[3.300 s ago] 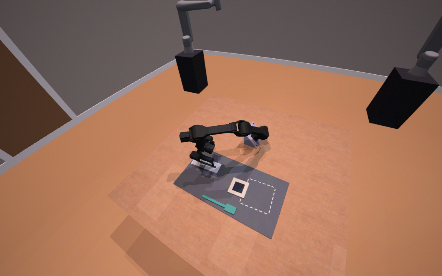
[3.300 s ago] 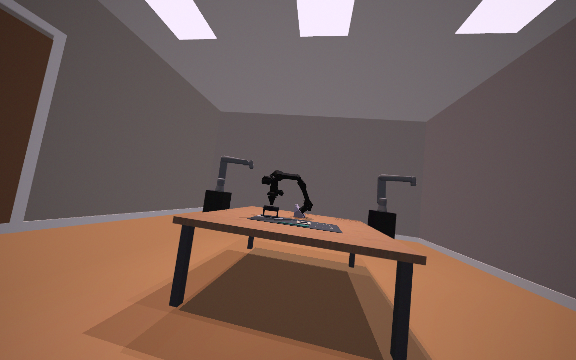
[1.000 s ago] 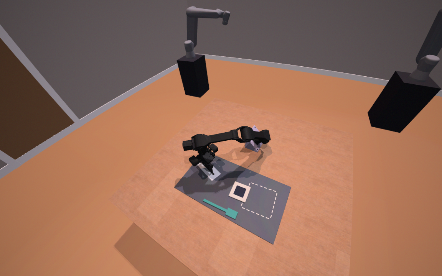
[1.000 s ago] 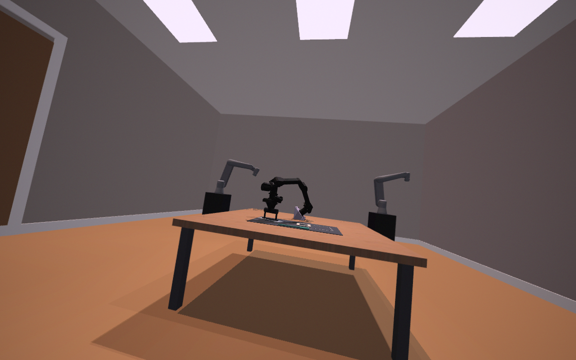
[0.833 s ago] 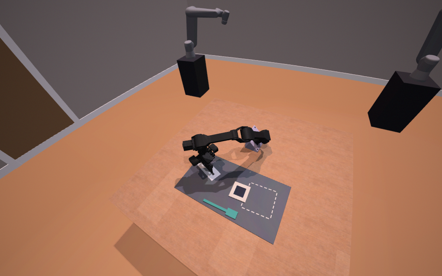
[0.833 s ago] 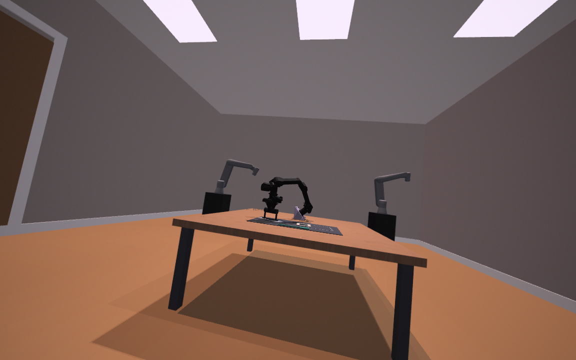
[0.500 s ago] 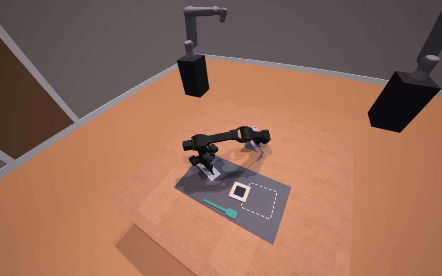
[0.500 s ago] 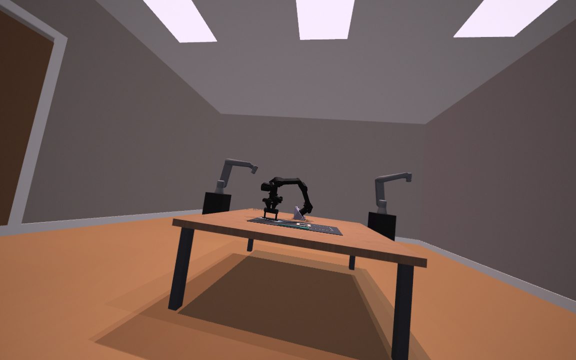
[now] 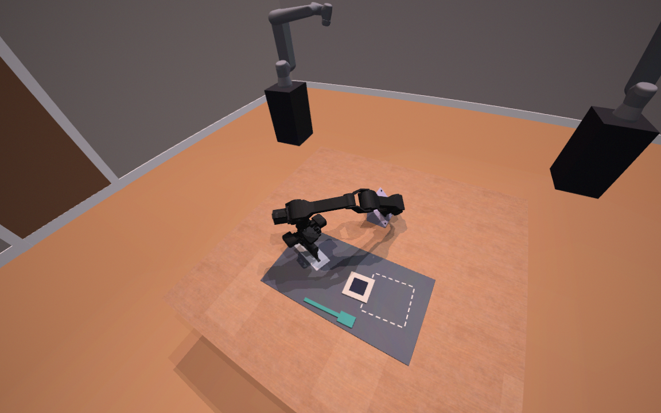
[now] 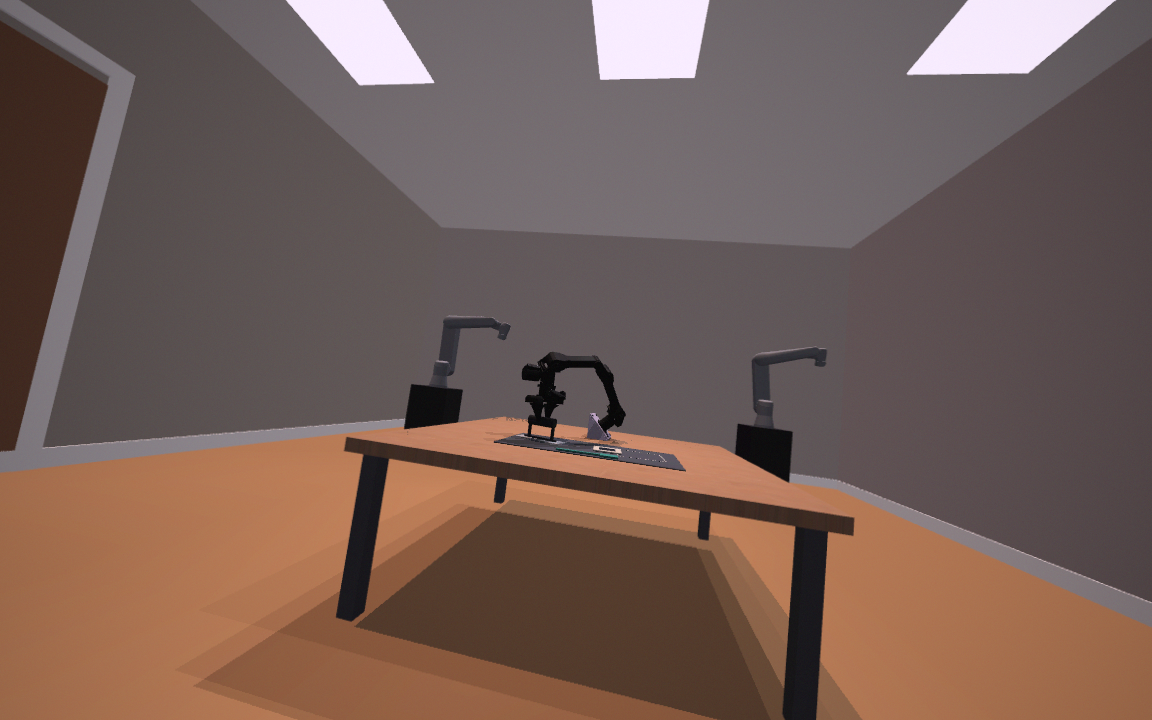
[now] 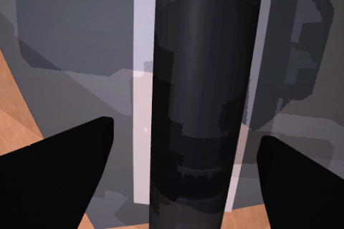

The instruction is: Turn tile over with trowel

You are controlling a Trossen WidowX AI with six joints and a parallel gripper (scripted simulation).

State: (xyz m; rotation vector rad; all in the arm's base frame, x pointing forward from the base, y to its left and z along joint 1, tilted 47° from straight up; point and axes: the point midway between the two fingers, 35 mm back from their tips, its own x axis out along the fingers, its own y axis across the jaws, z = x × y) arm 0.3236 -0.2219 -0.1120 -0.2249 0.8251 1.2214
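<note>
Now: the mat 21 cm to the left of my gripper tip, 9 cm below it and 7 cm ahead of it. Round my gripper tip: teal trowel 22 cm to the left, 21 cm ahead, 7 cm below; then tile 27 cm to the left, 7 cm below, 7 cm ahead.
</note>
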